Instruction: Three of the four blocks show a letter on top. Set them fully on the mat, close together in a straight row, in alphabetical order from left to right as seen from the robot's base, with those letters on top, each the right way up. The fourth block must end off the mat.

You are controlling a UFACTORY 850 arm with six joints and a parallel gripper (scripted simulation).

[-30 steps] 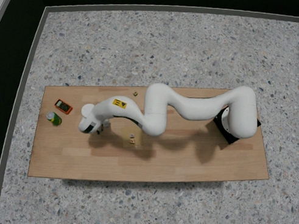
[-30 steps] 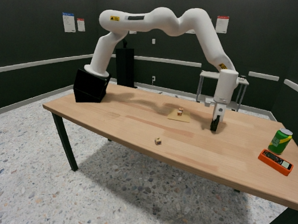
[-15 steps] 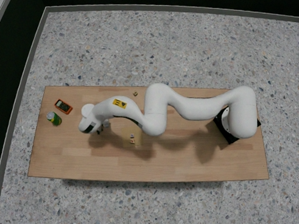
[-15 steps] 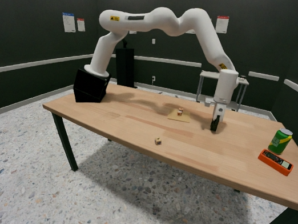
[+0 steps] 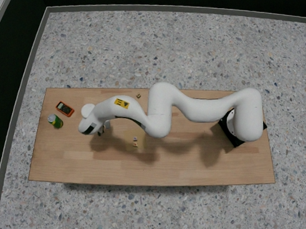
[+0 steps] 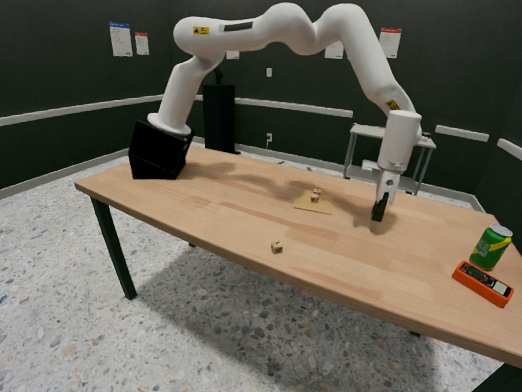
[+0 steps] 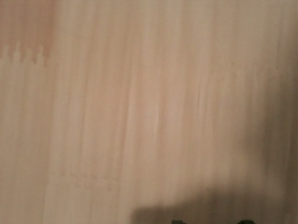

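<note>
The tan mat is 230 mm behind my hand, 50 mm below it and 30 mm to the left of it. From my hand the other things lie so: green can: 320 mm ahead, 10 mm to the right, 10 mm above; then orange meter: 310 mm ahead, 120 mm to the right, 40 mm below.
</note>
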